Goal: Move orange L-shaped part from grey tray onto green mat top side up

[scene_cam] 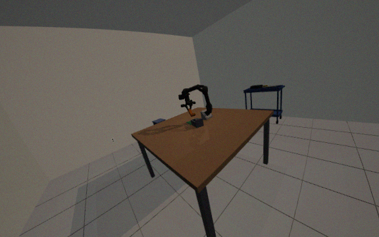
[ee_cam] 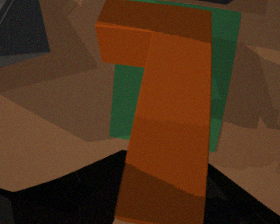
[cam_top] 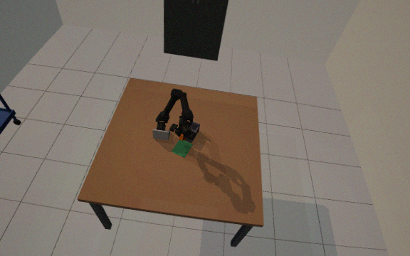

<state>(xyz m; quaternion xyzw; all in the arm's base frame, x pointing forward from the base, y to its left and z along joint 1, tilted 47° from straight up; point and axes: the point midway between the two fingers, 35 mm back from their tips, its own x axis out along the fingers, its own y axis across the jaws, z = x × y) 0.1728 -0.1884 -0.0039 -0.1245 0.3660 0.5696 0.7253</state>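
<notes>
Right now the green mat is 170 mm below my gripper tip, 20 mm to the left of it and 10 mm ahead of it. Also, from my gripper tip: orange L-shaped part: 40 mm to the left, 30 mm below.
</notes>
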